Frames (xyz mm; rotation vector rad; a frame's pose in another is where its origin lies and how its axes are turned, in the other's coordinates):
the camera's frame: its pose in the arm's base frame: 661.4 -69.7 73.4 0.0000 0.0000 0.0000
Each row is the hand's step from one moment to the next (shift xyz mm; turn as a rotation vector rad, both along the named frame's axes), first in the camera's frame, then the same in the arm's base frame.
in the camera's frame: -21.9 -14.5 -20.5 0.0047 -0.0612 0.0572
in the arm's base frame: -21.9 -14.5 -20.5 0.0047 -0.0612 0.0572
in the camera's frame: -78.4 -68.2 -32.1 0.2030 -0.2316 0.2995
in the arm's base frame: -78.4 -68.2 -32.1 0.2030 -0.2316 0.2995
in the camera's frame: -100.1 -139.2 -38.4 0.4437 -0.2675 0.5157
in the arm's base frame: -100.1 -139.2 -38.4 0.4437 -0.2675 0.5157
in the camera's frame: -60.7 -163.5 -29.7 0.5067 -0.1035 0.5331
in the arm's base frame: -60.7 -163.5 -29.7 0.5067 -0.1035 0.5331
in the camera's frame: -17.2 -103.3 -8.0 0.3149 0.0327 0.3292
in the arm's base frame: -17.2 -103.3 -8.0 0.3149 0.0327 0.3292
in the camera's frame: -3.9 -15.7 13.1 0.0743 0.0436 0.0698
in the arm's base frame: -3.9 -15.7 13.1 0.0743 0.0436 0.0698
